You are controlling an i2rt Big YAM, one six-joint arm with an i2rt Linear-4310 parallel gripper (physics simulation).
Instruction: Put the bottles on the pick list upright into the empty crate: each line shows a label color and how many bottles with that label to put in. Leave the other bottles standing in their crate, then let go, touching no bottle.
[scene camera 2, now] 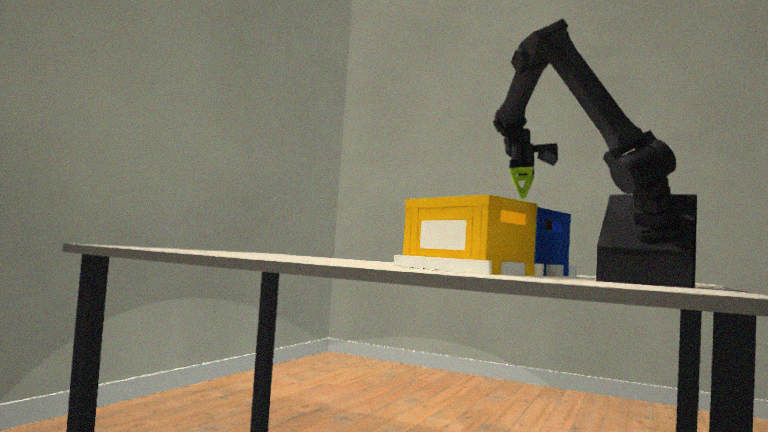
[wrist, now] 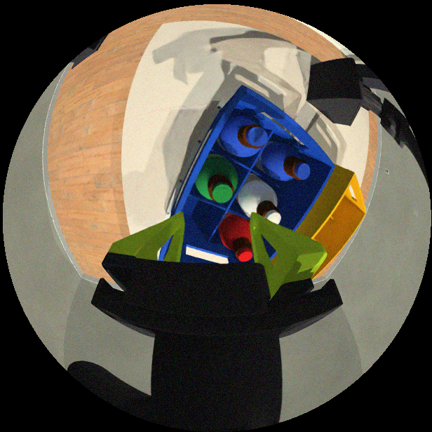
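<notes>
My gripper is open and empty, fingers pointing down above the crates. The blue crate holds several upright bottles in the wrist view: two blue bottles, a green bottle, a white bottle and a red bottle. The red bottle's cap shows close beside the right finger. One compartment, beside the red bottle, holds no bottle. The yellow crate stands beside the blue crate; part of its inside shows, without bottles. The pick list's lines cannot be read in either view.
Both crates stand on the pale table. The yellow crate has a white strip along its foot in the scene view. The black arm base stands right of the crates. Crate walls and dividers surround the bottles.
</notes>
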